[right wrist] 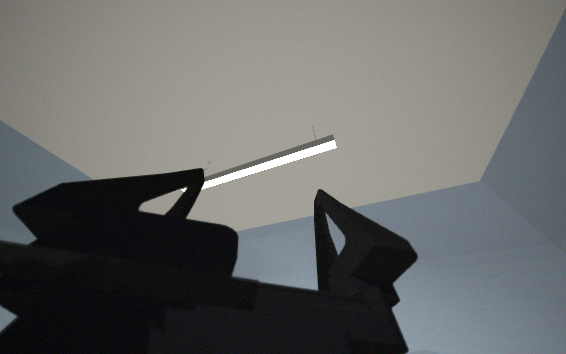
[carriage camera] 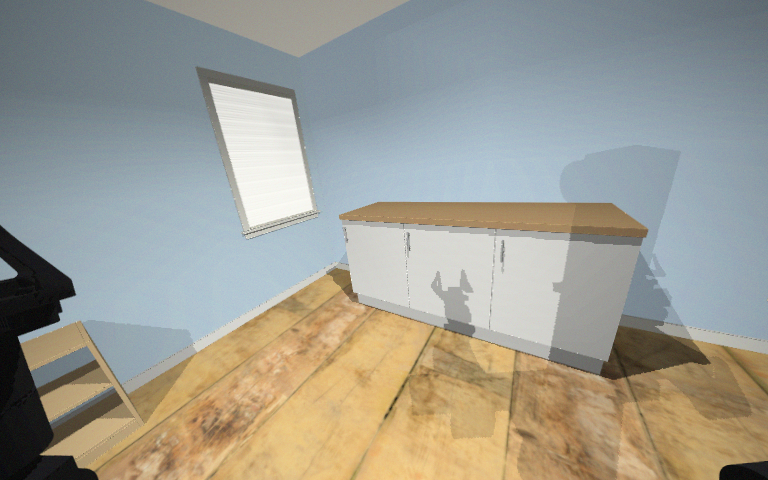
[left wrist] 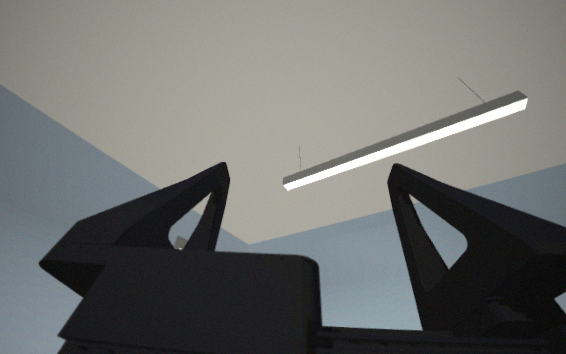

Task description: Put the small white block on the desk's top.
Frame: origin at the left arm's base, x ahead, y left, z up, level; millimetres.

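Seen in the pictures: left gripper, fingertip midpoint: (left wrist: 307, 171); right gripper, fingertip midpoint: (right wrist: 261, 185).
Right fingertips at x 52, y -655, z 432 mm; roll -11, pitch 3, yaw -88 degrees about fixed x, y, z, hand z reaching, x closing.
A point is followed by its place in that frame.
The small white block and the desk do not show in the carriage view or the wrist views. My left gripper (left wrist: 307, 171) {y -6, x 43, z 434 mm} is open and empty, its two dark fingers pointing up toward the ceiling in the left wrist view. My right gripper (right wrist: 261, 185) {y -655, x 52, z 432 mm} is open and empty too, and also points up toward the ceiling.
A low white cabinet (carriage camera: 447, 254) {y -653, x 1324, z -189 mm} with a wooden top (carriage camera: 475, 213) {y -856, x 1397, z 56 mm} stands by the wall, right of centre. A light wooden shelf unit (carriage camera: 54, 343) {y 1413, x 730, z -244 mm} stands at the left, partly hidden by a dark arm part (carriage camera: 22, 384) {y -26, x 34, z 288 mm}. A window (carriage camera: 263, 161) {y 868, x 2142, z 565 mm} is on the left wall.
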